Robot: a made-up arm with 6 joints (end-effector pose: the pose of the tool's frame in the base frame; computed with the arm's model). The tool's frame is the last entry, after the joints.
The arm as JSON. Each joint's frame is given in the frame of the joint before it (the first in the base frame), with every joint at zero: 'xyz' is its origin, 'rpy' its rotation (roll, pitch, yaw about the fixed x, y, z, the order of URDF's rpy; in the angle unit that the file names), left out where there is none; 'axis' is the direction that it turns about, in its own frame. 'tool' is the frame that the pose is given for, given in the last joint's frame.
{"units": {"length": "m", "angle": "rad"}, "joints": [
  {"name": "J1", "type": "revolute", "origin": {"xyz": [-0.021, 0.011, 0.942]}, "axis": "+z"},
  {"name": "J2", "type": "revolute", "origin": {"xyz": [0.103, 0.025, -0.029]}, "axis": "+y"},
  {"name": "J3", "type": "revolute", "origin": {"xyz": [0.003, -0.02, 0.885]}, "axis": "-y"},
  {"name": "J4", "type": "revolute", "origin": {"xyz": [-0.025, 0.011, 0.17]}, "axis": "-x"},
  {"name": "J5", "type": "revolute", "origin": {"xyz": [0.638, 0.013, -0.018]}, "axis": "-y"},
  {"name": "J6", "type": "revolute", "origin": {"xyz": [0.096, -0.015, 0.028]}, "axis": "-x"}
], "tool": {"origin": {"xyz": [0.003, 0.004, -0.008], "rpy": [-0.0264, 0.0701, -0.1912]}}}
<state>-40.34 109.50 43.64 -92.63 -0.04 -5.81</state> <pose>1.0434 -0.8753 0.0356 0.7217 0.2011 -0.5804 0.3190</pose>
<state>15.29 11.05 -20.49 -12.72 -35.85 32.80</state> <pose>0.8726 0.2827 1.5066 -0.2608 0.5110 0.1888 0.7970</pose>
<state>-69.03 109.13 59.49 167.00 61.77 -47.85</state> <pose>0.5128 -1.3039 0.1923 -0.2734 0.5285 0.3645 0.7163</pose>
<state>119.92 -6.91 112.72 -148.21 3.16 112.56</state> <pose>0.2050 -0.4168 2.3344 0.7905 -0.1865 0.5752 0.0970</pose>
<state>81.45 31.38 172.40 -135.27 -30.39 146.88</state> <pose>-0.0878 -0.0900 1.9677 0.5684 -0.8049 0.0531 0.1618</pose>
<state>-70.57 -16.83 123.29 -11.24 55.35 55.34</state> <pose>-0.2938 0.7700 1.9936 0.3270 0.8546 0.2701 0.2997</pose>
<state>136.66 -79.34 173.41 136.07 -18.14 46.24</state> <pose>0.5554 -0.5310 0.3407 0.2359 0.6614 -0.2250 0.6755</pose>
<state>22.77 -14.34 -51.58 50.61 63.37 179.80</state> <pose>0.4310 0.2865 1.5756 0.7361 0.5756 0.2643 0.2386</pose>
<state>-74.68 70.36 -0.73 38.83 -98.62 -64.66</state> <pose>0.2463 -1.1689 0.6387 -0.2268 -0.7581 0.5660 0.2313</pose>
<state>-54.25 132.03 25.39 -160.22 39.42 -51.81</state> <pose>0.3616 -0.5417 -0.3582 -0.2104 0.4282 0.7497 0.4587</pose>
